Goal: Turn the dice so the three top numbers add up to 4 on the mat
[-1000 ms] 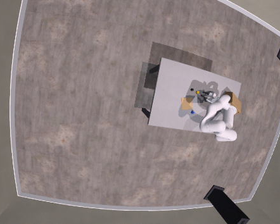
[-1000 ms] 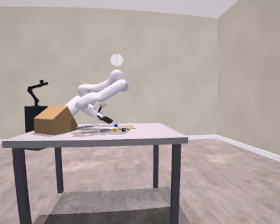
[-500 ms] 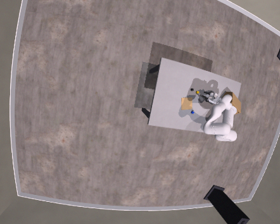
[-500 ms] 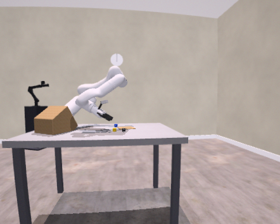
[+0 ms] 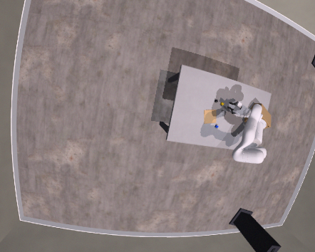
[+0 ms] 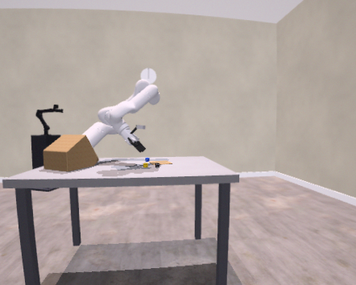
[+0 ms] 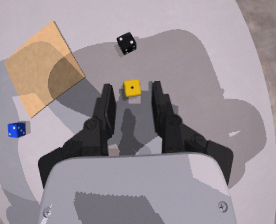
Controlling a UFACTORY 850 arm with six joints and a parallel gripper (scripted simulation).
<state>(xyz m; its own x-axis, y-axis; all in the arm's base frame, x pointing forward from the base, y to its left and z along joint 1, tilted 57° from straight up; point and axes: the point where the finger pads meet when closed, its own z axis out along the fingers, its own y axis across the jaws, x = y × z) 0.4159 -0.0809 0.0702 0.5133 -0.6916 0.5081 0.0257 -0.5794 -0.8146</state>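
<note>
My hand is 3 cm short of the yellow die and 11 cm above it. Also, from my hand: tan mat: 8 cm ahead, 18 cm to the left, 12 cm below; black die: 11 cm ahead, 1 cm to the left, 11 cm below; blue die: 4 cm behind, 24 cm to the left, 11 cm below.
</note>
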